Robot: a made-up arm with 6 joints. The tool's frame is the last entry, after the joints. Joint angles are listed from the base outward. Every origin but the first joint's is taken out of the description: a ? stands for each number. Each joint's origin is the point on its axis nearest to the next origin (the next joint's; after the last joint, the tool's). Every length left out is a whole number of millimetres.
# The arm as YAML. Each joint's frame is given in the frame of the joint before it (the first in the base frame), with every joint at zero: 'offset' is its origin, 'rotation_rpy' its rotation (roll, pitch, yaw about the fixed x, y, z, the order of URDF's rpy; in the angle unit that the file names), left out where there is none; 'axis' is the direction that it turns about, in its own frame. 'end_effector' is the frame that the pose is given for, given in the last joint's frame.
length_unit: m
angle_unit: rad
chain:
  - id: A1
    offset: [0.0, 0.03, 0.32]
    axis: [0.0, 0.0, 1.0]
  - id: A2
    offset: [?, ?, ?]
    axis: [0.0, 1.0, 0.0]
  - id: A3
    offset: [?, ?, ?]
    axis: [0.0, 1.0, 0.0]
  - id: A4
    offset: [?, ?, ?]
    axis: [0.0, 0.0, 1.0]
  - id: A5
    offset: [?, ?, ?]
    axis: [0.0, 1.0, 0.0]
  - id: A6
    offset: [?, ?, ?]
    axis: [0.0, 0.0, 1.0]
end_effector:
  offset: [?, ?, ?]
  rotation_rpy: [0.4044, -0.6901, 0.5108]
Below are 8 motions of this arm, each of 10 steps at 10 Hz.
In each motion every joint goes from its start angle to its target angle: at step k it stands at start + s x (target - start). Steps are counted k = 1, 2, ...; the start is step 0. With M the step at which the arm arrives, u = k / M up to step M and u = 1 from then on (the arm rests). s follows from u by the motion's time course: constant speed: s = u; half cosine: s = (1 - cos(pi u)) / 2; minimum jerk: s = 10 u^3 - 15 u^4 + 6 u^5.
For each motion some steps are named. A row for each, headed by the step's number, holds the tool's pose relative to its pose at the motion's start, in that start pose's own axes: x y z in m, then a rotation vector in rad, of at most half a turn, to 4 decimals.
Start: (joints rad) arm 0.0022 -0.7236 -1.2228 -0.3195 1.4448 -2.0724
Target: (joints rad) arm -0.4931 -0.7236 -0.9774 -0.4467 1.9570 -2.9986
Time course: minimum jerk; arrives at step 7
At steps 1, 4, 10:
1: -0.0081 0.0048 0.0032 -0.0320 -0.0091 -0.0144
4: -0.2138 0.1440 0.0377 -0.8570 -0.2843 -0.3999
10: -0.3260 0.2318 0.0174 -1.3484 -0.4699 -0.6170

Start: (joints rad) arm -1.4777 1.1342 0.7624 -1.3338 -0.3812 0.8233
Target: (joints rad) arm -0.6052 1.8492 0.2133 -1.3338 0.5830 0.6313
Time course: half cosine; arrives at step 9
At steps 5, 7, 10:
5: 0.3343 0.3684 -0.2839 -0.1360 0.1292 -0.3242
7: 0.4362 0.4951 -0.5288 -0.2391 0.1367 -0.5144
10: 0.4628 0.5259 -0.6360 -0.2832 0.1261 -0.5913

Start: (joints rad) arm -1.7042 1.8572 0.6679 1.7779 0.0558 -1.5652
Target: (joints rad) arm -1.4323 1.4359 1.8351 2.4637 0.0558 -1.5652
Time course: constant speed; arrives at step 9
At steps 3, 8, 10:
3: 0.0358 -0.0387 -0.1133 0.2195 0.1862 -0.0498
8: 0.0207 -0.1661 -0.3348 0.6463 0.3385 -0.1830
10: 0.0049 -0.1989 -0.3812 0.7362 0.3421 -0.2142

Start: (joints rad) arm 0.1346 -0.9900 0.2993 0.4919 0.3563 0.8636
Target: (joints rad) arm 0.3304 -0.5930 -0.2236 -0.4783 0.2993 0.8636
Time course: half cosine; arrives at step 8
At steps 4, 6, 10:
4: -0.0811 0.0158 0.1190 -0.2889 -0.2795 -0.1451
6: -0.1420 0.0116 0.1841 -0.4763 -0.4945 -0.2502
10: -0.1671 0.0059 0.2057 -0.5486 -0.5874 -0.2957

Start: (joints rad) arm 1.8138 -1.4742 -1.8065 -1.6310 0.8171 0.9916
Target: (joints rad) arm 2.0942 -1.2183 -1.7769 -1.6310 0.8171 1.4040
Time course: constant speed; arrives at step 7
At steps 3, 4, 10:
3: 0.0340 -0.0899 0.0130 -0.0090 0.0024 0.0157
4: 0.0434 -0.1209 0.0209 -0.0098 0.0027 0.0189
10: 0.0648 -0.2153 0.0546 -0.0049 0.0001 0.0232

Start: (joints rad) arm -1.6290 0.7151 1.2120 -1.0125 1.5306 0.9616
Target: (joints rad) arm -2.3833 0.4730 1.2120 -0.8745 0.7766 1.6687
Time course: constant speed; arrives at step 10
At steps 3, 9, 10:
3: 0.0024 0.0124 0.1695 0.1924 0.2222 0.3034
9: 0.0266 -0.0665 0.4814 0.6165 0.5451 0.9781
10: 0.0312 -0.0920 0.5269 0.6820 0.5804 1.0992

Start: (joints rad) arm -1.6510 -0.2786 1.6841 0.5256 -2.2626 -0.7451
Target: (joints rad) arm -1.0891 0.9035 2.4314 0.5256 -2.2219 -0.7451
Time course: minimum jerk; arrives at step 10
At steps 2, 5, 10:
2: -0.0205 -0.0280 -0.0480 -0.0472 0.1030 -0.0354
5: -0.3149 -0.2034 -0.2778 -0.4266 0.9086 -0.1888
10: -0.6866 -0.3239 -0.2080 -0.9559 1.7786 -0.0901

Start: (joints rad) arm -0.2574 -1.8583 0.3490 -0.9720 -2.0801 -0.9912
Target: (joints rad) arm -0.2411 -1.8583 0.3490 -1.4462 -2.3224 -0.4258
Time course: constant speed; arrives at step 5
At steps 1, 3, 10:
1: -0.0073 0.0027 0.0024 0.0582 -0.0069 0.1759
3: -0.0221 0.0067 0.0060 0.1664 0.0080 0.5378
10: -0.0371 0.0091 0.0083 0.2633 0.0608 0.9090

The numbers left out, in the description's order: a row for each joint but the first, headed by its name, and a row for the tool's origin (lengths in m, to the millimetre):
A2: 0.01 0.09 0.0
A3: -0.01 0.0 0.61
A4: -0.02 0.0 0.4
A5: 0.01 0.0 0.0
A6: 0.03 0.0 0.12
tool: -0.01 -0.02 0.0

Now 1 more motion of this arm.
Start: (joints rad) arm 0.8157 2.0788 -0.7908 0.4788 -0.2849 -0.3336
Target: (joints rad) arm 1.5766 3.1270 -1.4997 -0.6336 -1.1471 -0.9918
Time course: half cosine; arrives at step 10
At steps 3, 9, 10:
3: -0.0132 -0.0134 -0.2125 -0.3137 -0.0702 -0.0684
9: -0.4800 -0.0928 -0.8067 -1.3786 -0.5241 0.4050
10: -0.5018 -0.0981 -0.8154 -1.3997 -0.5441 0.4394

